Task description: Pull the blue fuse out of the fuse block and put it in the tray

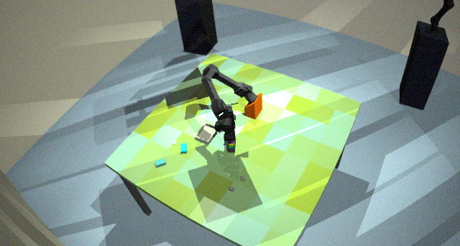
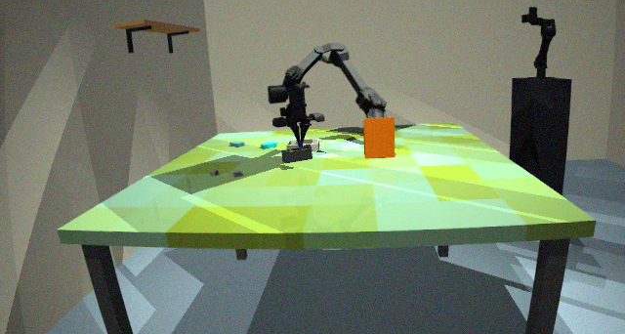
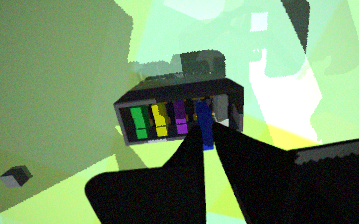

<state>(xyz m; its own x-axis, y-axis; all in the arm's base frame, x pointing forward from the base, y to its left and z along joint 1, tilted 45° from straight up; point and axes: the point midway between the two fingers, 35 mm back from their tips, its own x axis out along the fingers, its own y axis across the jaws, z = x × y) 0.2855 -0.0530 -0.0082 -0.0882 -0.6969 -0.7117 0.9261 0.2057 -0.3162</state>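
The white tray lies 10 mm behind my gripper tip, 180 mm to the right of it and 60 mm below it.
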